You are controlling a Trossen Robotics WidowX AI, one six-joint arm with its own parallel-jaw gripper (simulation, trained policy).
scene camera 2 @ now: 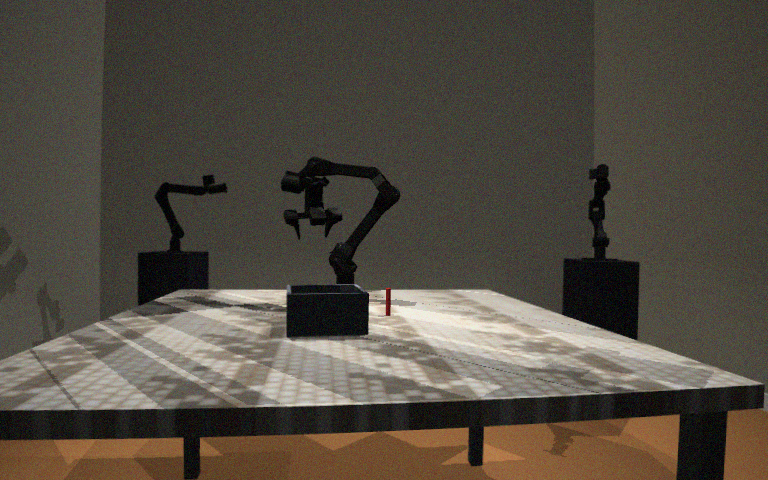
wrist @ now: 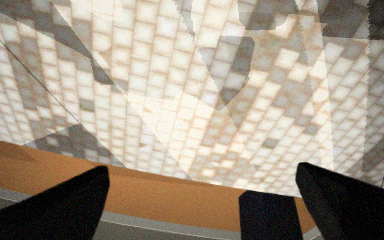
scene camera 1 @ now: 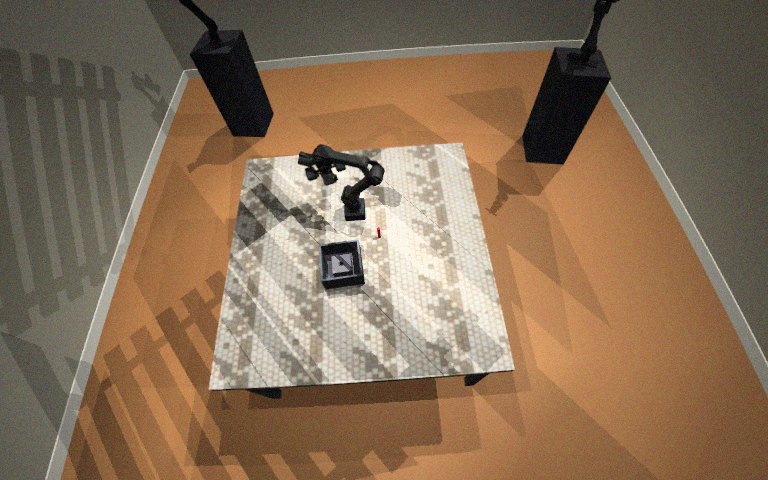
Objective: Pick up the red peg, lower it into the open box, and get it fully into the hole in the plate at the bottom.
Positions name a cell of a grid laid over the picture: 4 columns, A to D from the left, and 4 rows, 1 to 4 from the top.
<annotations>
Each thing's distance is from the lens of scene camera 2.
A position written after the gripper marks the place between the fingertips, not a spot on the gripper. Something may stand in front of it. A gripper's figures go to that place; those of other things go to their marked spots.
gripper (scene camera 2: B2): 1.58 m
dark box (scene camera 2: B3): 1.07 m
</annotations>
